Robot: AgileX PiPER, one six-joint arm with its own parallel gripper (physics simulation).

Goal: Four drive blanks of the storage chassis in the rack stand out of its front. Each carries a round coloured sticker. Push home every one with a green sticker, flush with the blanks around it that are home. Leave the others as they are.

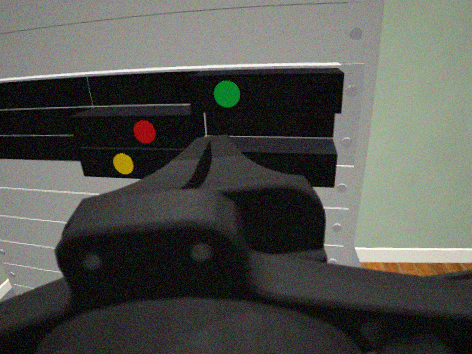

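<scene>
The blank with a green sticker (227,94) is at the upper right of the black group and stands out of the front. Left of it and lower, a blank with a red sticker (144,131) stands out. Directly under that, a blank with a yellow sticker (123,163) stands out, partly covered by the gripper. At the lower right another protruding blank (310,169) shows, its sticker hidden behind the gripper. My gripper (215,157) is shut and empty. Its tips appear below the green sticker, between the left and right protruding blanks; whether they touch anything I cannot tell.
Blanks that are home (35,92) lie at the left of the group. Grey panels (165,35) of the rack are above and below. The rack's right post (345,200) has round holes. A green wall (425,125) and a strip of wooden floor (405,269) are to the right.
</scene>
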